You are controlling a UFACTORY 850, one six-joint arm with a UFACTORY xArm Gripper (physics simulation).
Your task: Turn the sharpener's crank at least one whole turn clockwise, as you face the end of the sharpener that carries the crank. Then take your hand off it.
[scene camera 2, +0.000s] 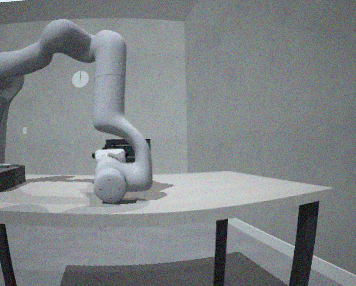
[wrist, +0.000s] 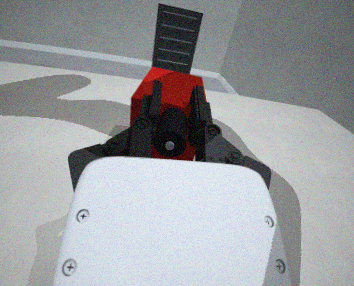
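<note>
The red sharpener [wrist: 172,85] stands on the table in the wrist view, with its end towards the camera. The black crank knob [wrist: 172,122], with a small grey tip, sticks out from that end towards the camera. My gripper [wrist: 175,96] is drawn in, with one black finger on each side of the knob, and is shut on it. The crank's arm is hidden behind the knob and fingers. In the scene view the robot's wrist hides the sharpener's red body and most of the gripper.
A dark slatted panel [wrist: 177,37] rises behind the sharpener. The pale table [scene camera 2: 225,187] [wrist: 30,150] has its far edge near the wall. A dark box-like object [scene camera 2: 12,177] stands at the table's left in the scene view.
</note>
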